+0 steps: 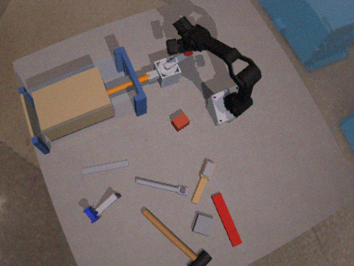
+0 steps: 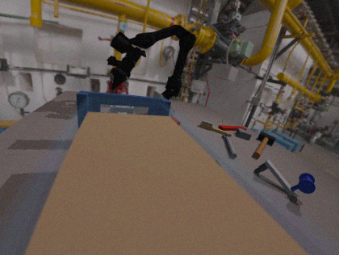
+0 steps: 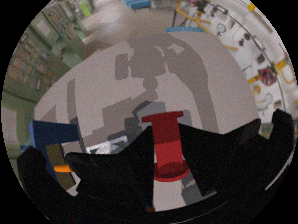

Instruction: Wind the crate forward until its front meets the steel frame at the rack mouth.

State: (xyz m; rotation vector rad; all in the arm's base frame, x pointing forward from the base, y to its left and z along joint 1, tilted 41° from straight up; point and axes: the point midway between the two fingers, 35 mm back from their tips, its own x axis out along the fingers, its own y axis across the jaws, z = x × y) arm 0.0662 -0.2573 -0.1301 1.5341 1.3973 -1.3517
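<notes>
The red-knobbed crank lies 40 mm ahead of my gripper tip, 20 mm to the left of it and 30 mm below it. From my gripper tip the other things lie so: blue steel frame (260 mm ahead, 30 mm to the left, 30 mm below); then red knob (20 mm to the left); then grey winch (90 mm ahead, 30 mm to the left, 100 mm below).
</notes>
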